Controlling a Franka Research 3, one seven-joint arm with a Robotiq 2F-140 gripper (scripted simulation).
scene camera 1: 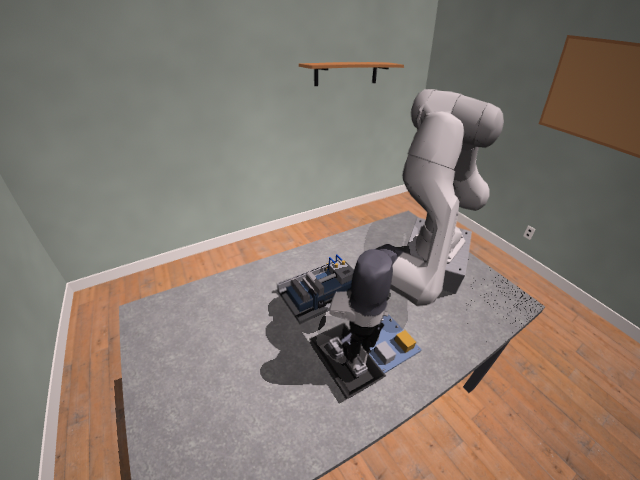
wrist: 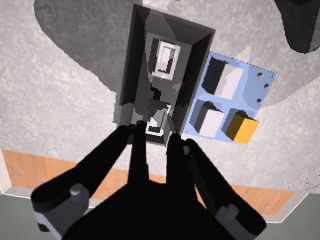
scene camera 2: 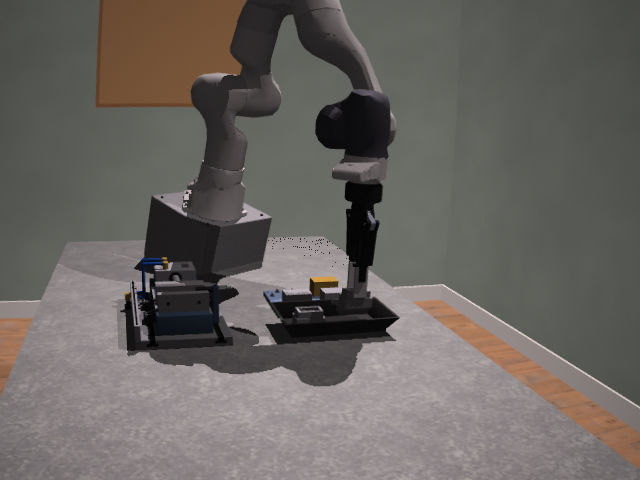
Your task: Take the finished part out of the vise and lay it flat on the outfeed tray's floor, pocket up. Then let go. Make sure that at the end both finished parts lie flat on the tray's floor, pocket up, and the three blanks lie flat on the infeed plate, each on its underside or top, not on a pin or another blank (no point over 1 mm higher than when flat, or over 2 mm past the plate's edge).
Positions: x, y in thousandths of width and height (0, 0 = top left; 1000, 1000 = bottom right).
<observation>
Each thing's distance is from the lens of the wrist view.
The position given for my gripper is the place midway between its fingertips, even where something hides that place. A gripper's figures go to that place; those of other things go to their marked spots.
my gripper (wrist: 489, 498): 22 cm
light blue plate (wrist: 783, 369): 35 cm
</observation>
